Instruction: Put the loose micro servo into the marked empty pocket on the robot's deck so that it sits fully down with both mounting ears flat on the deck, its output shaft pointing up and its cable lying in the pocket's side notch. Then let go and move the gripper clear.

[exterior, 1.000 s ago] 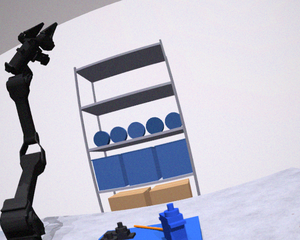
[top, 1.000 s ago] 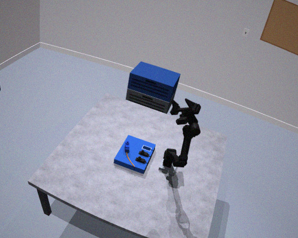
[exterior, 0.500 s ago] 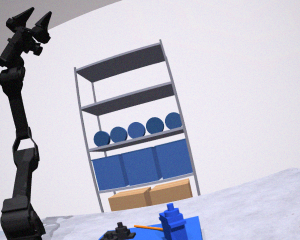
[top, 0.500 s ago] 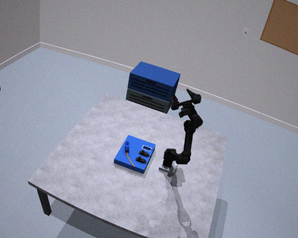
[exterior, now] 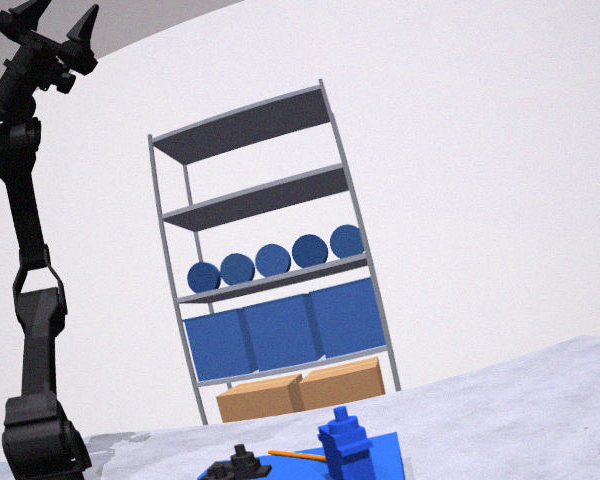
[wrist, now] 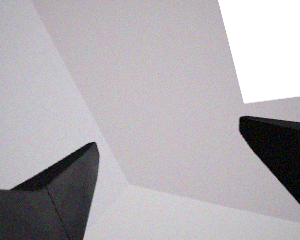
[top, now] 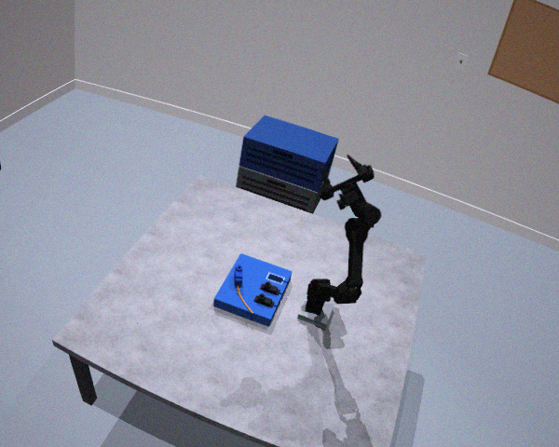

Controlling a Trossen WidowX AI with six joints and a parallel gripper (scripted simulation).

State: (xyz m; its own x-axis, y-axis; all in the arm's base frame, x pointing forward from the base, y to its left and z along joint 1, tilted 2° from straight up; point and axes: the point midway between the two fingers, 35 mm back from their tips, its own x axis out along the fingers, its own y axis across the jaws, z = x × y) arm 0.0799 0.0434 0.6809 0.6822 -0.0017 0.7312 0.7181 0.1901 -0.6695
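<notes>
Right now my gripper tip is 710 mm above the blue deck, 220 mm short of it and 50 mm to the left of it.
</notes>
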